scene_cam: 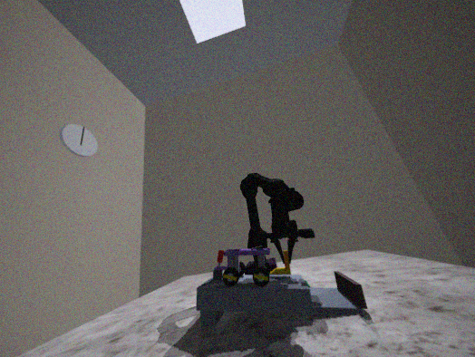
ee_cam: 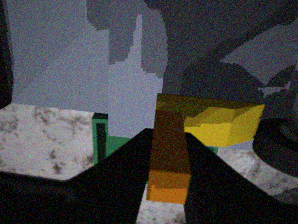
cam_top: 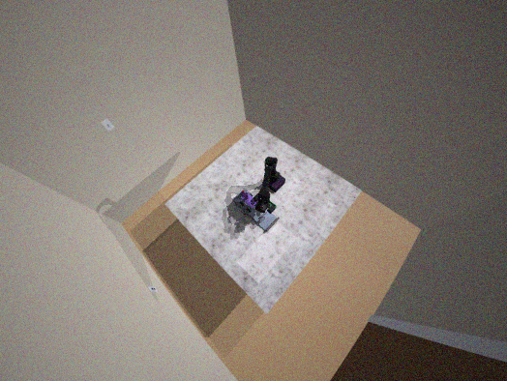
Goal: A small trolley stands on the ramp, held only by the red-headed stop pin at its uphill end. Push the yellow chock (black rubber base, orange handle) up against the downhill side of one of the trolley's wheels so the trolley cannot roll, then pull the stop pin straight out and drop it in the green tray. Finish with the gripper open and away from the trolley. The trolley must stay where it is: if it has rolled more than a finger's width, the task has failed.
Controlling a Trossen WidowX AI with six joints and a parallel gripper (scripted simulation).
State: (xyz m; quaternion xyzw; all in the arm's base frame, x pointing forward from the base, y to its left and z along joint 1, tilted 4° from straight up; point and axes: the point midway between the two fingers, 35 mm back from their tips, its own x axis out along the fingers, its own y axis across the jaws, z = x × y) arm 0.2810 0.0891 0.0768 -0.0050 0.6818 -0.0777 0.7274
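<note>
My gripper tip is 2 cm to the left of the yellow chock. The rest, counted from my gripper tip: purple trolley 12 cm to the right, 4 cm ahead, 2 cm above; then dark upright plate 13 cm to the left, 7 cm below, 6 cm ahead; then grey ramp 12 cm to the right, 5 cm below, 4 cm ahead.
</note>
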